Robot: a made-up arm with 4 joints. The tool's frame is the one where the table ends. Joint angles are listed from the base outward.
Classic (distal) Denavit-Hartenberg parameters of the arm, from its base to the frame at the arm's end. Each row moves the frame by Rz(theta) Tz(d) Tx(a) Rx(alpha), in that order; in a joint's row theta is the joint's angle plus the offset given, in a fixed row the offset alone. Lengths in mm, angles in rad.
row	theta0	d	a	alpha
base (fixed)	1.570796	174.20	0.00	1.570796
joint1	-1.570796	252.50	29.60	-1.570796
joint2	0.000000	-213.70	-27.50	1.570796
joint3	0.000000	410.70	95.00	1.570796
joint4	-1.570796	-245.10	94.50	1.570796
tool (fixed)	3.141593	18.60	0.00	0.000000
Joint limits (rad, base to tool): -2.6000..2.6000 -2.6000..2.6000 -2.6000..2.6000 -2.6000..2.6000
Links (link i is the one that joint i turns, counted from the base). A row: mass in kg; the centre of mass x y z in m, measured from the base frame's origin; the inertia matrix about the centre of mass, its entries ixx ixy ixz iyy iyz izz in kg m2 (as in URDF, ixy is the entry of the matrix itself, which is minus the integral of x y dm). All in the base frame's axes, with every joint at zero. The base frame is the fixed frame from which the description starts. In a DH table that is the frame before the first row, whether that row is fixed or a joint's. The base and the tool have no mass.
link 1: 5.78; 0.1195 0.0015 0.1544; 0.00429 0 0.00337 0.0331 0 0.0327
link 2: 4.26; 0.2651 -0.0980 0.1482; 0.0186 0 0 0.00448 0.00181 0.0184
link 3: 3.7; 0.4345 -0.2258 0.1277; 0.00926 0 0.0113 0.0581 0 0.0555
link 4: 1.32; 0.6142 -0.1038 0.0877; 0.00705 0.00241 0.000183 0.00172 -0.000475 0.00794
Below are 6 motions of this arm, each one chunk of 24 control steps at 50 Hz.
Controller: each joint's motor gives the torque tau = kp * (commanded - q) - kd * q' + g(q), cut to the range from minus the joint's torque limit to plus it. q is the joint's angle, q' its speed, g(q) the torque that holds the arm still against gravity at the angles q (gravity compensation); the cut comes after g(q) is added. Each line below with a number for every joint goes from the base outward.
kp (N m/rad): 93 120 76 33
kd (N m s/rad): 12 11 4.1 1.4
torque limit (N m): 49 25 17 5
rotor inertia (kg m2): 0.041 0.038 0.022 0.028
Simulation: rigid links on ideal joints. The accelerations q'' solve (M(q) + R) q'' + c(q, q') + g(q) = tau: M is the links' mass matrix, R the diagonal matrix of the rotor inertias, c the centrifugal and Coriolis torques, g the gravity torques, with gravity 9.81 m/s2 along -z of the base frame. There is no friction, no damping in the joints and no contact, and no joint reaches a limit. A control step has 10 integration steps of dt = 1/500 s. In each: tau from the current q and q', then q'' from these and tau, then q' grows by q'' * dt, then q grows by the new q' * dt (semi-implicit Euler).
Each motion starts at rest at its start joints. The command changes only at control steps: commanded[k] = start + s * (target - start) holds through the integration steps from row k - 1 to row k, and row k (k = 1, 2, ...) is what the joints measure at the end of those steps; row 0 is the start. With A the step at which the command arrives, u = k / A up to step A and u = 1 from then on. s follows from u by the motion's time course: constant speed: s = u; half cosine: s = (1 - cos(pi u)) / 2; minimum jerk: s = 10 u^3 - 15 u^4 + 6 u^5; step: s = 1 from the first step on.
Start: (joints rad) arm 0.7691 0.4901 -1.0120 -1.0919
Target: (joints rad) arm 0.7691 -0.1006 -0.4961 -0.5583
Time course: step
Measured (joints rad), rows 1 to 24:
1: 0.7630 0.4796 -0.9419 -1.0514
2: 0.7598 0.4475 -0.8090 -0.9382
3: 0.7704 0.3927 -0.6971 -0.7890
4: 0.7890 0.3198 -0.6174 -0.6659
5: 0.8049 0.2428 -0.5621 -0.5916
6: 0.8128 0.1722 -0.5260 -0.5598
7: 0.8126 0.1109 -0.5050 -0.5535
8: 0.8067 0.0591 -0.4948 -0.5581
9: 0.7975 0.0160 -0.4913 -0.5647
10: 0.7870 -0.0192 -0.4913 -0.5694
11: 0.7768 -0.0473 -0.4928 -0.5713
12: 0.7678 -0.0691 -0.4946 -0.5711
13: 0.7604 -0.0854 -0.4961 -0.5697
14: 0.7549 -0.0972 -0.4971 -0.5678
15: 0.7511 -0.1052 -0.4977 -0.5659
16: 0.7490 -0.1102 -0.4979 -0.5643
17: 0.7482 -0.1128 -0.4979 -0.5629
18: 0.7485 -0.1138 -0.4978 -0.5618
19: 0.7495 -0.1135 -0.4975 -0.5609
20: 0.7511 -0.1124 -0.4973 -0.5601
21: 0.7531 -0.1108 -0.4970 -0.5595
22: 0.7552 -0.1091 -0.4967 -0.5590
23: 0.7573 -0.1073 -0.4965 -0.5586
24: 0.7593 -0.1056 -0.4963 -0.5583

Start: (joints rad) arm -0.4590 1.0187 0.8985 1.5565
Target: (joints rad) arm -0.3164 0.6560 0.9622 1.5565
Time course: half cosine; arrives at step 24
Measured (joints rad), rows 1 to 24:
1: -0.4590 1.0186 0.8984 1.5565
2: -0.4588 1.0181 0.8982 1.5565
3: -0.4584 1.0169 0.8979 1.5566
4: -0.4577 1.0146 0.8976 1.5567
5: -0.4565 1.0107 0.8975 1.5569
6: -0.4547 1.0050 0.8978 1.5571
7: -0.4522 0.9973 0.8986 1.5572
8: -0.4490 0.9874 0.9000 1.5574
9: -0.4451 0.9753 0.9022 1.5576
10: -0.4403 0.9610 0.9050 1.5577
11: -0.4348 0.9446 0.9085 1.5579
12: -0.4286 0.9264 0.9126 1.5580
13: -0.4218 0.9066 0.9172 1.5581
14: -0.4144 0.8855 0.9222 1.5581
15: -0.4065 0.8635 0.9275 1.5582
16: -0.3984 0.8409 0.9329 1.5582
17: -0.3901 0.8183 0.9384 1.5581
18: -0.3819 0.7959 0.9437 1.5580
19: -0.3738 0.7742 0.9489 1.5578
20: -0.3661 0.7535 0.9537 1.5576
21: -0.3589 0.7343 0.9582 1.5573
22: -0.3523 0.7168 0.9621 1.5570
23: -0.3465 0.7014 0.9655 1.5567
24: -0.3415 0.6884 0.9683 1.5563

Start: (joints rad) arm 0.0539 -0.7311 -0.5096 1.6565
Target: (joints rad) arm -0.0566 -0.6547 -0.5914 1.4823
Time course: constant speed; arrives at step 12
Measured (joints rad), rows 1 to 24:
1: 0.0532 -0.7305 -0.5107 1.6541
2: 0.0515 -0.7290 -0.5136 1.6475
3: 0.0486 -0.7264 -0.5181 1.6370
4: 0.0447 -0.7229 -0.5236 1.6238
5: 0.0400 -0.7187 -0.5298 1.6092
6: 0.0345 -0.7139 -0.5364 1.5940
7: 0.0286 -0.7086 -0.5430 1.5788
8: 0.0221 -0.7029 -0.5498 1.5637
9: 0.0151 -0.6970 -0.5565 1.5488
10: 0.0079 -0.6910 -0.5633 1.5341
11: 0.0003 -0.6848 -0.5700 1.5195
12: -0.0076 -0.6786 -0.5768 1.5050
13: -0.0150 -0.6730 -0.5824 1.4930
14: -0.0216 -0.6684 -0.5862 1.4852
15: -0.0271 -0.6648 -0.5886 1.4813
16: -0.0319 -0.6622 -0.5899 1.4800
17: -0.0359 -0.6602 -0.5906 1.4800
18: -0.0393 -0.6588 -0.5909 1.4807
19: -0.0423 -0.6578 -0.5911 1.4814
20: -0.0448 -0.6572 -0.5912 1.4819
21: -0.0469 -0.6567 -0.5912 1.4823
22: -0.0487 -0.6564 -0.5913 1.4824
23: -0.0502 -0.6562 -0.5913 1.4825
24: -0.0515 -0.6561 -0.5913 1.4825

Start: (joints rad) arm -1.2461 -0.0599 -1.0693 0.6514
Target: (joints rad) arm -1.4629 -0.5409 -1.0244 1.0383
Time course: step
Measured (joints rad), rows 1 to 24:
1: -1.2515 -0.0703 -1.0490 0.6888
2: -1.2576 -0.1014 -1.0228 0.7832
3: -1.2626 -0.1509 -1.0061 0.8908
4: -1.2719 -0.2096 -0.9993 0.9750
5: -1.2886 -0.2677 -1.0010 1.0273
6: -1.3108 -0.3221 -1.0085 1.0532
7: -1.3360 -0.3716 -1.0186 1.0617
8: -1.3621 -0.4154 -1.0286 1.0609
9: -1.3873 -0.4533 -1.0370 1.0565
10: -1.4105 -0.4850 -1.0429 1.0514
11: -1.4310 -0.5107 -1.0464 1.0472
12: -1.4483 -0.5308 -1.0478 1.0441
13: -1.4624 -0.5457 -1.0474 1.0420
14: -1.4732 -0.5560 -1.0459 1.0406
15: -1.4811 -0.5626 -1.0437 1.0397
16: -1.4863 -0.5661 -1.0411 1.0392
17: -1.4892 -0.5673 -1.0384 1.0388
18: -1.4903 -0.5666 -1.0358 1.0386
19: -1.4898 -0.5647 -1.0334 1.0384
20: -1.4883 -0.5621 -1.0312 1.0383
21: -1.4860 -0.5590 -1.0293 1.0383
22: -1.4833 -0.5558 -1.0278 1.0382
23: -1.4803 -0.5526 -1.0265 1.0382
24: -1.4773 -0.5497 -1.0254 1.0382

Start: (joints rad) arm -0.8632 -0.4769 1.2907 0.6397
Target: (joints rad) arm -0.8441 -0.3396 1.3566 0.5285
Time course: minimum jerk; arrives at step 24
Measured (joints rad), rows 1 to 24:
1: -0.8632 -0.4769 1.2907 0.6397
2: -0.8632 -0.4768 1.2908 0.6396
3: -0.8633 -0.4766 1.2911 0.6392
4: -0.8633 -0.4761 1.2918 0.6384
5: -0.8634 -0.4751 1.2929 0.6368
6: -0.8635 -0.4734 1.2946 0.6342
7: -0.8635 -0.4710 1.2970 0.6306
8: -0.8635 -0.4677 1.2999 0.6259
9: -0.8634 -0.4635 1.3033 0.6202
10: -0.8631 -0.4582 1.3073 0.6135
11: -0.8627 -0.4519 1.3116 0.6059
12: -0.8621 -0.4447 1.3162 0.5978
13: -0.8613 -0.4366 1.3209 0.5893
14: -0.8603 -0.4279 1.3257 0.5806
15: -0.8591 -0.4187 1.3303 0.5720
16: -0.8578 -0.4093 1.3347 0.5638
17: -0.8563 -0.3998 1.3388 0.5561
18: -0.8547 -0.3904 1.3424 0.5491
19: -0.8531 -0.3816 1.3455 0.5431
20: -0.8515 -0.3733 1.3480 0.5381
21: -0.8499 -0.3659 1.3500 0.5342
22: -0.8484 -0.3594 1.3514 0.5313
23: -0.8470 -0.3539 1.3523 0.5295
24: -0.8458 -0.3495 1.3529 0.5285

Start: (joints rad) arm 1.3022 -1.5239 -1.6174 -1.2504
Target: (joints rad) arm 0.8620 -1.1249 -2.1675 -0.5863
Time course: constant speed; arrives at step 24
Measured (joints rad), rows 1 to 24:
1: 1.3014 -1.5225 -1.6225 -1.2458
2: 1.2992 -1.5189 -1.6342 -1.2331
3: 1.2955 -1.5130 -1.6506 -1.2129
4: 1.2900 -1.5050 -1.6698 -1.1875
5: 1.2829 -1.4950 -1.6906 -1.1593
6: 1.2742 -1.4834 -1.7122 -1.1300
7: 1.2640 -1.4703 -1.7341 -1.1006
8: 1.2523 -1.4560 -1.7562 -1.0717
9: 1.2392 -1.4408 -1.7783 -1.0432
10: 1.2250 -1.4249 -1.8004 -1.0152
11: 1.2097 -1.4086 -1.8225 -0.9876
12: 1.1934 -1.3919 -1.8447 -0.9601
13: 1.1765 -1.3751 -1.8669 -0.9327
14: 1.1589 -1.3581 -1.8893 -0.9053
15: 1.1409 -1.3412 -1.9118 -0.8779
16: 1.1225 -1.3242 -1.9343 -0.8505
17: 1.1039 -1.3073 -1.9570 -0.8231
18: 1.0851 -1.2905 -1.9797 -0.7956
19: 1.0662 -1.2738 -2.0026 -0.7680
20: 1.0473 -1.2571 -2.0254 -0.7405
21: 1.0284 -1.2404 -2.0484 -0.7129
22: 1.0095 -1.2238 -2.0713 -0.6853
23: 0.9906 -1.2073 -2.0943 -0.6576
24: 0.9718 -1.1907 -2.1173 -0.6299

